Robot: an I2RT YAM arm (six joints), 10 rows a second.
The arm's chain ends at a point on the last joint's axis. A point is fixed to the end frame.
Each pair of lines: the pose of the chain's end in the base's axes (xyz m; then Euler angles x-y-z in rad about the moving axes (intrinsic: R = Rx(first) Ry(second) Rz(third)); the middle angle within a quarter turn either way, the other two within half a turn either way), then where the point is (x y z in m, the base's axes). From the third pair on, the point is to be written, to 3 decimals.
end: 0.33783, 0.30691, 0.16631, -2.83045, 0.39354, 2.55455
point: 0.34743 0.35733 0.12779
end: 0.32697, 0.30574, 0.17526, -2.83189, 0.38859, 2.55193
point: 0.33622 0.35610 0.13658
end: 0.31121, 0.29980, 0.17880, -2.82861, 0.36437, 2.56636
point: 0.320 0.350 0.140
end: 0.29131, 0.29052, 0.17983, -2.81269, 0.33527, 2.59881
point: 0.299 0.342 0.142
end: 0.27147, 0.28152, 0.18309, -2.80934, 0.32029, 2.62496
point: 0.280 0.333 0.146
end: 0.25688, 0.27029, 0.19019, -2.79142, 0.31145, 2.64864
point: 0.265 0.323 0.154
